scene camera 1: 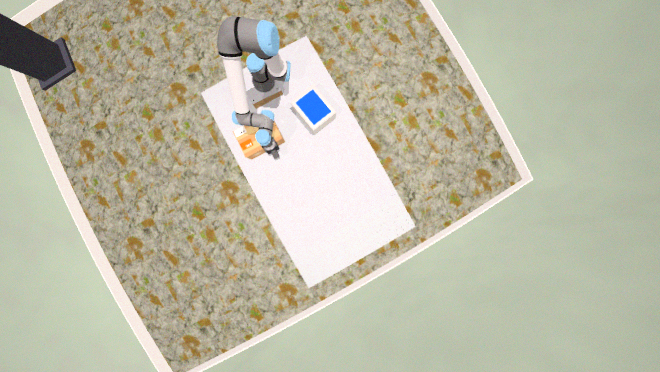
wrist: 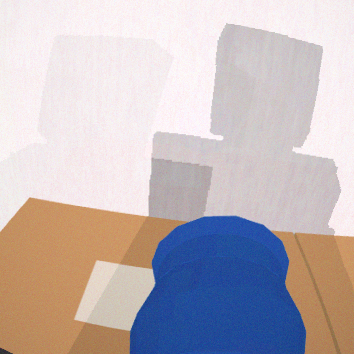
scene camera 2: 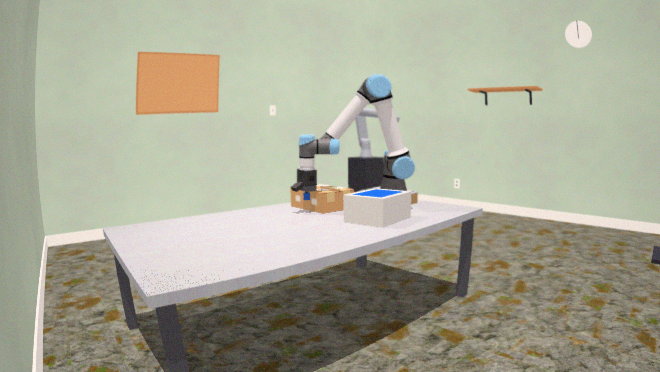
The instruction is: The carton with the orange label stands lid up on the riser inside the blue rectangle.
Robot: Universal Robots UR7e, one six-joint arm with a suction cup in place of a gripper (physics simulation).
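Pixels of known places: hand, tool point: (wrist: 220, 273) (scene camera 2: 306, 199); arm's base, link origin: (scene camera 1: 264, 82).
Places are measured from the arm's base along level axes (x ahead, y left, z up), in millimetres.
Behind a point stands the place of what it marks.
The carton with the orange label (scene camera 1: 256, 150) @(x 428, y -261, z 33 mm) lies in a group of brown cartons (scene camera 2: 329, 203) @(x 395, y -68, z -22 mm) on the table; its label faces up in the first scene view, and the arm partly covers it. My suction gripper (scene camera 1: 272, 149) @(x 466, y -159, z -4 mm) (scene camera 2: 306, 197) points down beside the group's end and is shut, with no load seen on its blue cup. In the wrist view the cup (wrist: 220, 240) is in front of a brown side face (wrist: 45, 250) @(x 437, y -95, z -31 mm) with a pale label. Whether they touch is unclear. The white riser (scene camera 1: 316, 127) @(x 485, y 173, z 51 mm) (scene camera 2: 362, 209) @(x 473, y 243, z -1 mm) has a blue rectangle (scene camera 1: 313, 108) @(x 360, y 216, z 53 mm) (scene camera 2: 378, 193) @(x 361, y 228, z 53 mm) on top, with no carton on it.
The cartons and riser stand on the white table (scene camera 1: 340, 200) @(x 1007, y 90, z -67 mm) (scene camera 2: 225, 245) @(x 1068, y 168, z -67 mm). A narrow brown object (scene camera 1: 268, 99) @(x 108, y -31, z -35 mm) (scene camera 2: 414, 198) @(x -94, y 78, z -37 mm) lies near the arm's base. Another brown carton with a white label (scene camera 1: 240, 131) @(x 259, y -299, z 35 mm) is against the orange-labelled one. The forearm passes over the cartons.
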